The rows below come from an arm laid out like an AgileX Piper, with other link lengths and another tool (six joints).
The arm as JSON. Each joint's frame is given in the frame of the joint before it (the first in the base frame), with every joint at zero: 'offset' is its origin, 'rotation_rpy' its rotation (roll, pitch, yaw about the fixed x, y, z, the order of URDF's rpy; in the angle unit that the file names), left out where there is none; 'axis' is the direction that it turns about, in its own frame. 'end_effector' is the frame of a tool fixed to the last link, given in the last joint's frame.
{
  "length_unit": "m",
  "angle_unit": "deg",
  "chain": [
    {
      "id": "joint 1",
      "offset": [
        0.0,
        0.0,
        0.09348
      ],
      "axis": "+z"
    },
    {
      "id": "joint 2",
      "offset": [
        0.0,
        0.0,
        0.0
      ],
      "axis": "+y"
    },
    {
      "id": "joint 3",
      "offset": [
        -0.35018,
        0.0,
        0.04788
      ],
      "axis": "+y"
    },
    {
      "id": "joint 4",
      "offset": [
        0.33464,
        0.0,
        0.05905
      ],
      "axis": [
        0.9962,
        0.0,
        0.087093
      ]
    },
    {
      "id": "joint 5",
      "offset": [
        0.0,
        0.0,
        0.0
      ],
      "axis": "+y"
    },
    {
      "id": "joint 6",
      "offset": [
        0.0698,
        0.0,
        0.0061
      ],
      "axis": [
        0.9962,
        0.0,
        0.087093
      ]
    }
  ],
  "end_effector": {
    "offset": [
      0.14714,
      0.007,
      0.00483
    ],
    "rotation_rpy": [
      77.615,
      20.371,
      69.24
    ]
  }
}
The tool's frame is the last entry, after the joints.
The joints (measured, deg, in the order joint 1, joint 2, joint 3, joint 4, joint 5, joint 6), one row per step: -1.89, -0.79, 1.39, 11.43, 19.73, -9.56; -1.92, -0.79, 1.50, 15.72, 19.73, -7.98; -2.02, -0.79, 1.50, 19.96, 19.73, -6.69; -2.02, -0.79, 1.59, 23.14, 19.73, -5.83; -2.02, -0.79, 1.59, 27.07, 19.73, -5.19; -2.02, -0.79, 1.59, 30.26, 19.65, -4.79; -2.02, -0.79, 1.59, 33.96, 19.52, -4.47; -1.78, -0.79, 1.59, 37.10, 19.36, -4.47; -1.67, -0.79, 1.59, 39.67, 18.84, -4.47; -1.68, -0.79, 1.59, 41.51, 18.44, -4.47; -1.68, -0.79, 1.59, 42.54, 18.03, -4.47; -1.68, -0.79, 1.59, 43.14, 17.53, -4.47; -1.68, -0.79, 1.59, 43.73, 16.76, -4.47; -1.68, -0.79, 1.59, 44.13, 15.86, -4.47; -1.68, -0.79, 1.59, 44.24, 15.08, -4.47
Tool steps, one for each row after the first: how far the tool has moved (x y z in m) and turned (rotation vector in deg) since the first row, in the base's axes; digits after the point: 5 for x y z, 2 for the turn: 0.00009, 0.00595, 0.00101, 5.80, 0.04, -0.11; 0.00020, 0.01138, 0.00345, 11.28, -0.01, -0.21; 0.00021, 0.01556, 0.00470, 15.28, 0.05, -0.19; 0.00020, 0.02049, 0.00755, 19.81, 0.01, -0.04; 0.00026, 0.02419, 0.01034, 23.38, -0.10, 0.08; 0.00033, 0.02817, 0.01390, 27.38, -0.27, 0.25; 0.00022, 0.03203, 0.01721, 30.51, -0.42, 0.67; 0.00061, 0.03385, 0.02112, 33.08, -0.91, 0.77; 0.00097, 0.03464, 0.02400, 34.92, -1.31, 0.73; 0.00136, 0.03459, 0.02611, 35.96, -1.71, 0.63; 0.00185, 0.03389, 0.02804, 36.56, -2.18, 0.45; 0.00259, 0.03247, 0.03066, 37.16, -2.89, 0.16; 0.00342, 0.03052, 0.03343, 37.57, -3.72, -0.21; 0.00410, 0.02862, 0.03561, 37.69, -4.44, -0.55
